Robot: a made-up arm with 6 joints.
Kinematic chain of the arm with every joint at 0, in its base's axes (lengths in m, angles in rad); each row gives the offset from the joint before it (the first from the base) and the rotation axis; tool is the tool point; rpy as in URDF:
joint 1: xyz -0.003 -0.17 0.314 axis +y
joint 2: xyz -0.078 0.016 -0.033 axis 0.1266 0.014 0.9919
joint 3: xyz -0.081 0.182 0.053 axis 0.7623 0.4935 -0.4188
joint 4: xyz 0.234 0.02 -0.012 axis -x
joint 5: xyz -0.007 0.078 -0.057 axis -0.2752 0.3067 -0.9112
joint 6: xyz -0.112 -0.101 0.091 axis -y
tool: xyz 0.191 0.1 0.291 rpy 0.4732 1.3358 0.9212
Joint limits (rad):
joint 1: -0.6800..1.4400
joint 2: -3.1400..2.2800
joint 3: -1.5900..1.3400
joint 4: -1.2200..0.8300
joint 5: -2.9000..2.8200
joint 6: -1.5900..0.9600
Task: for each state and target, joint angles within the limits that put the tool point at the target. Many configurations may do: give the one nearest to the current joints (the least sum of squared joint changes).
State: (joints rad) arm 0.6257 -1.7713 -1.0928 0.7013 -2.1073 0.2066
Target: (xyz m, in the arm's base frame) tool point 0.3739 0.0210 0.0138
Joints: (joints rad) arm 0.7503 -1.5019 -1.2383 0.7358 -2.0305 0.0687
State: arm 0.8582 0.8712 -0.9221 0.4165 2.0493 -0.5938
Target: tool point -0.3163 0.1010 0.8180
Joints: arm 0.5620 1.1121 -1.2305 0.5627 2.0254 -0.3191
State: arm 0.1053 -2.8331 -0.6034 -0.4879 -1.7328 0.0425
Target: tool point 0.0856 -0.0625 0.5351
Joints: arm 0.8323 -3.1400 -0.2388 -0.5131 -1.3718 0.5659
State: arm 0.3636 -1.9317 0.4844 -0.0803 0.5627 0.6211
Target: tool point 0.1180 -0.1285 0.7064
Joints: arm 0.0020 -1.6684 0.2954 -0.3421 0.3295 0.9600
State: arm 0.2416 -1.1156 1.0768 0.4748 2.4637 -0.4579
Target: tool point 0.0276 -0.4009 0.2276
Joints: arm 0.2095 -0.8902 1.2011 0.5548 2.3434 -0.1977
